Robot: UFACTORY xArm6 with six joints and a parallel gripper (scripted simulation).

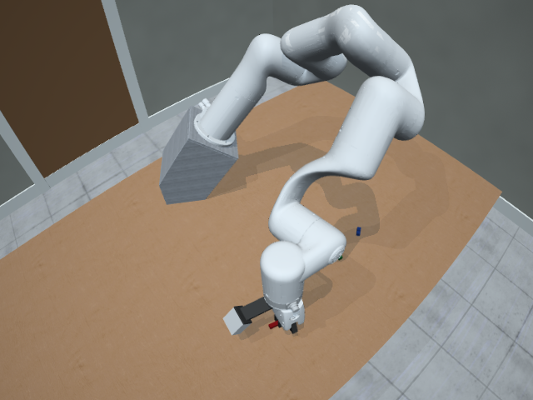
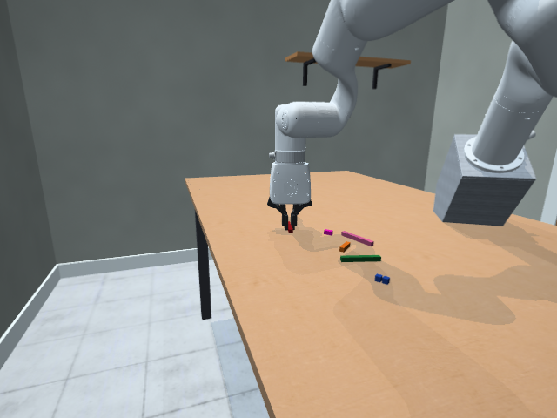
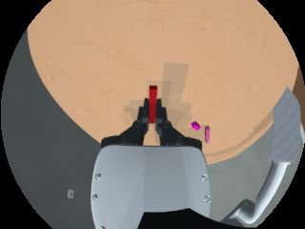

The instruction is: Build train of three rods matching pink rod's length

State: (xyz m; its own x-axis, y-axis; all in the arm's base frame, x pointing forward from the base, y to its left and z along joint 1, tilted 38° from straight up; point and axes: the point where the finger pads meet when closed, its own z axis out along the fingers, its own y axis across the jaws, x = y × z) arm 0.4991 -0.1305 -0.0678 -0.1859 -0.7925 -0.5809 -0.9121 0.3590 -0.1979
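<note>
My hand is 7 cm past the green rod, 23 cm to the right of it and 2 cm above it. The rest, counted from my hand: pink rod (13 cm behind, 12 cm to the left, 2 cm below); red rod (2 cm below); magenta rod (8 cm behind, 7 cm to the left, 2 cm below).
</note>
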